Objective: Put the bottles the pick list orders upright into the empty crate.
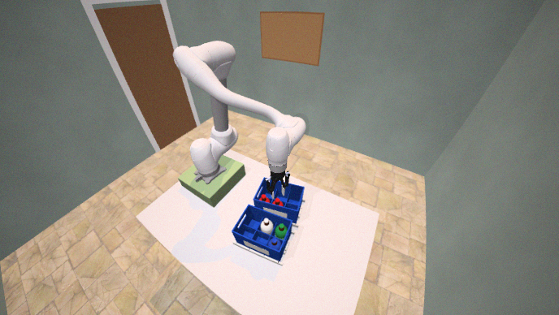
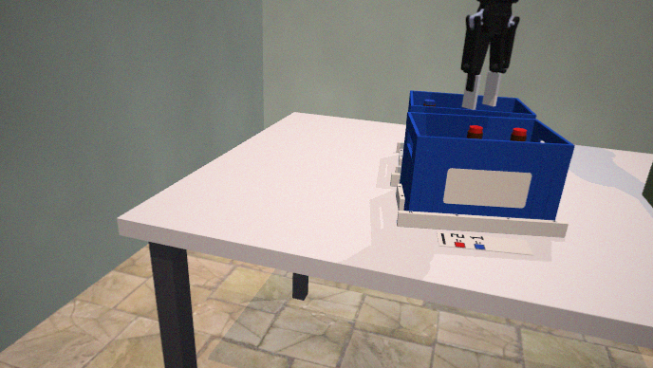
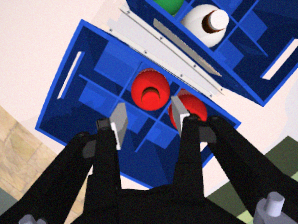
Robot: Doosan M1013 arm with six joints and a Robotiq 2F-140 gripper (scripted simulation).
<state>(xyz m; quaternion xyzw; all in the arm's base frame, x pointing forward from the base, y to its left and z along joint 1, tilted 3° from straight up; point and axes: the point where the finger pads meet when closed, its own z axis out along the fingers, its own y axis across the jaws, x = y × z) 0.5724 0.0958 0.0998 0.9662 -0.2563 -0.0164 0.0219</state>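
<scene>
The blue bottle lies 21 cm to the right of my hand, 15 cm below it and 14 cm ahead of it. From my hand the other things lie so: white bottle: 15 cm to the right, 15 cm below, 3 cm ahead; red bottle: 15 cm below; green-label bottle: 15 cm below, 12 cm to the right, 12 cm ahead.
</scene>
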